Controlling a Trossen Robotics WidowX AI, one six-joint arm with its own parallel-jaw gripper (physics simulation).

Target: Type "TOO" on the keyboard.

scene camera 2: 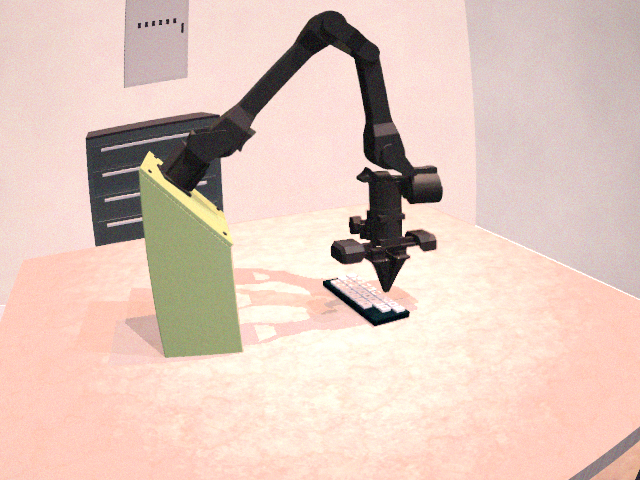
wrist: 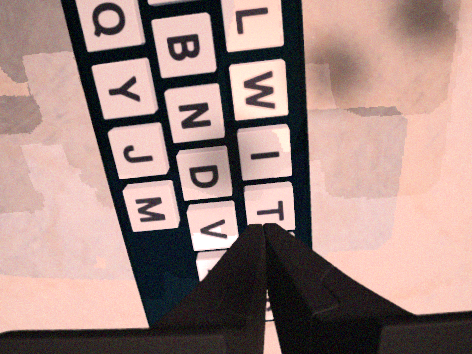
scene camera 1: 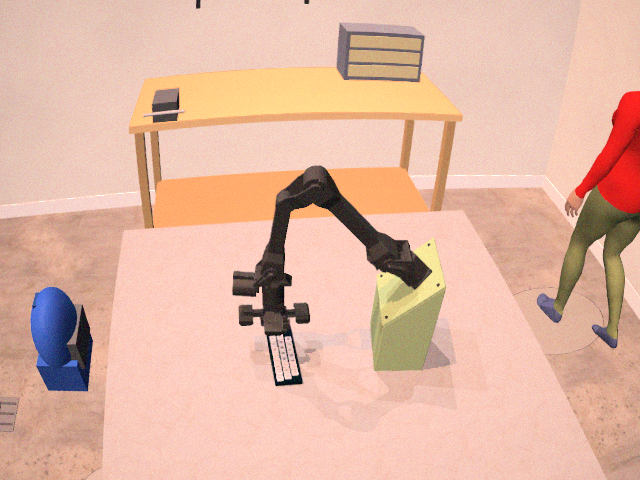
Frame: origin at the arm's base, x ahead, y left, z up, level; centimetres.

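Where they show: gripper, fingertip midpoint: (scene camera 2: pixel 385 291) (wrist: pixel 262 236); arm's base, origin of the base link: (scene camera 2: pixel 172 180) (scene camera 1: pixel 418 275).
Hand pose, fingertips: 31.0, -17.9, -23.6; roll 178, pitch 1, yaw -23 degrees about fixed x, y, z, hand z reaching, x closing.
Observation:
Each offset is from my fingertips to the top centre of the thing, as dx, dy, dz. Level surfaces: height alone.
The keyboard {+0.1, +5.5, -1.7} (scene camera 1: pixel 288 382) (scene camera 2: pixel 374 318) (wrist: pixel 162 280) is a dark board with white lettered keys, lying flat on the table. My gripper (scene camera 2: pixel 386 289) (wrist: pixel 262 236) is shut and empty, pointing down above one end of the keyboard. In the wrist view its tips overlap the lower edge of the T key {+0.3, -0.1, -1.7} (wrist: pixel 270 200). The I key {+1.0, +1.8, -1.7} (wrist: pixel 264 154) is above T in that view, and the V key {-1.8, +0.0, -1.7} (wrist: pixel 212 220) is to its left. The fingers cover most of the keys below T. No O key can be read in the wrist view. Any gap between tips and keys is too small to judge.
The green slanted pedestal (scene camera 1: pixel 405 335) (scene camera 2: pixel 193 279) carries the arm's base on the table {dz -3.4} (scene camera 1: pixel 180 413) (scene camera 2: pixel 310 413). Behind stands a wooden bench (scene camera 1: pixel 289 95) with a drawer box (scene camera 1: pixel 379 56). A blue chair-like object (scene camera 1: pixel 54 330) and a person in red (scene camera 1: pixel 620 155) are beside the table.

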